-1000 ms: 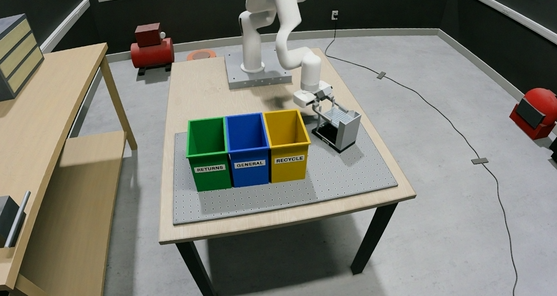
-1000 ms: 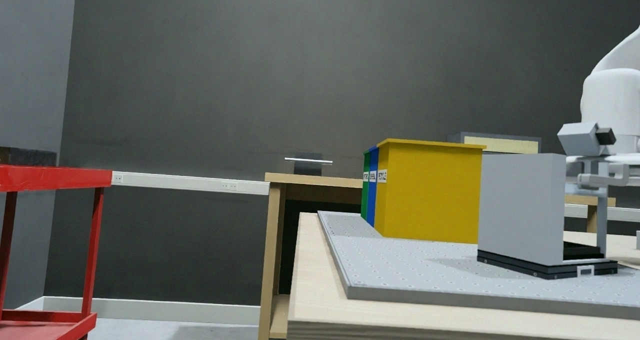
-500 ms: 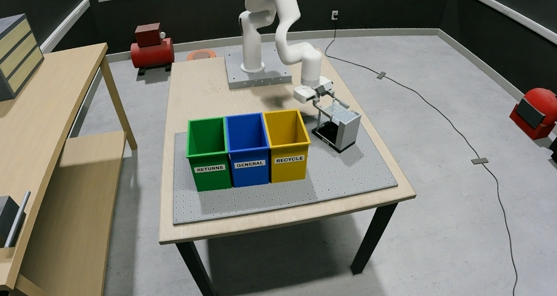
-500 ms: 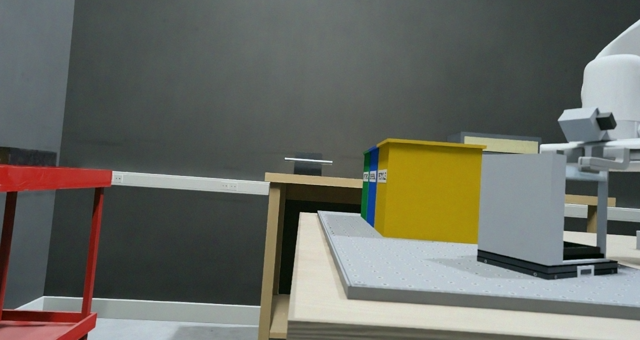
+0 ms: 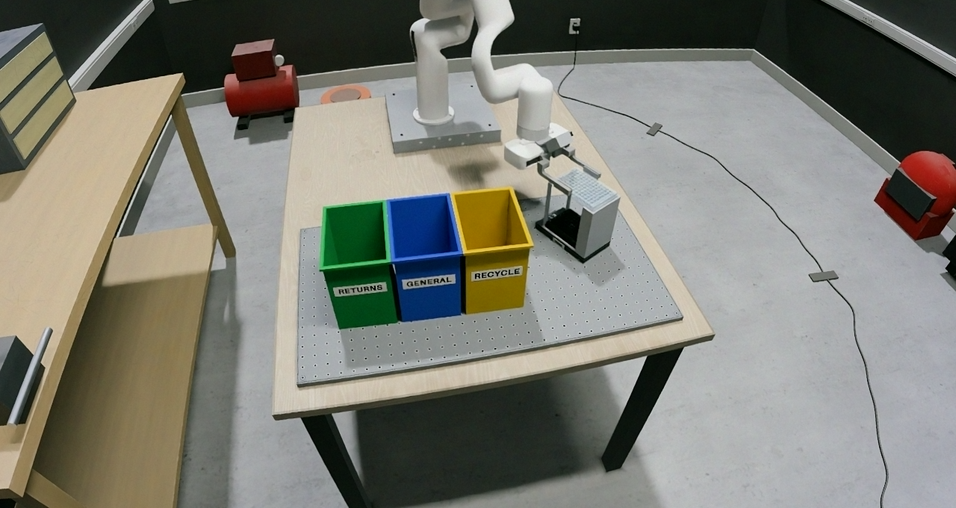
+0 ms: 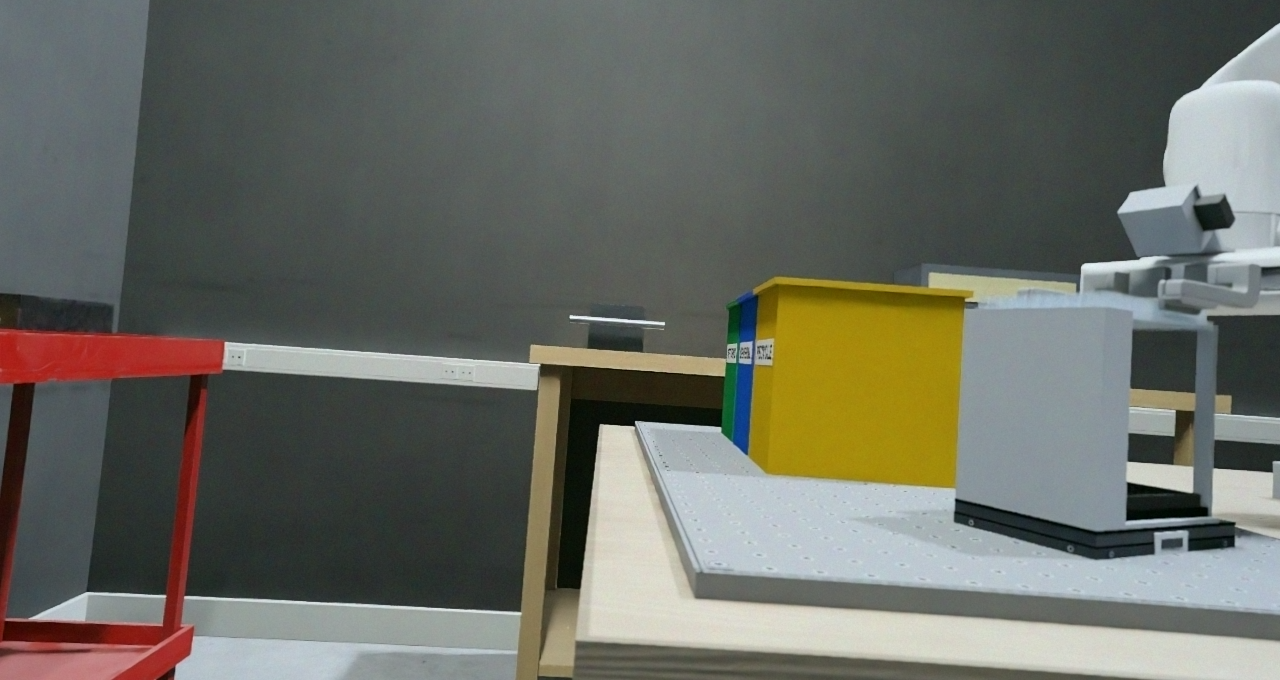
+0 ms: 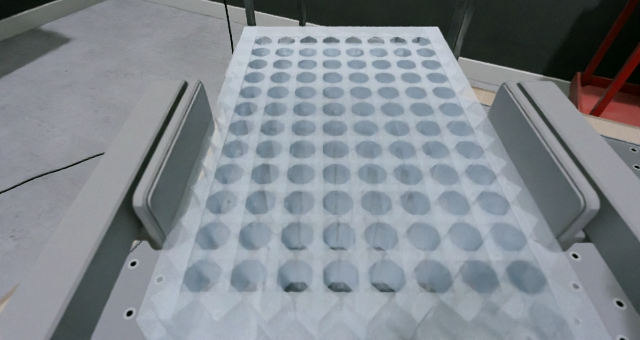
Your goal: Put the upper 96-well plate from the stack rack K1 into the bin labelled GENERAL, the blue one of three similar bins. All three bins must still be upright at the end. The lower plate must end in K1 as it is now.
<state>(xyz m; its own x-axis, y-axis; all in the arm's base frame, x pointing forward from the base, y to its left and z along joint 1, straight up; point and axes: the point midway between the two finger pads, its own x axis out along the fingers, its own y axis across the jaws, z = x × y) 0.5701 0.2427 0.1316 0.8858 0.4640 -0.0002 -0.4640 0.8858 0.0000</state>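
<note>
My gripper is now 35 cm to the left of the blue general bin, 10 cm short of it and 7 cm above it. Round my hand: dark plate 13 cm below, 2 cm ahead, 1 cm to the left; then clear 96-well plate 2 cm ahead, 1 cm to the left, 1 cm below; then yellow recycle bin 22 cm to the right, 11 cm ahead, 7 cm below.
</note>
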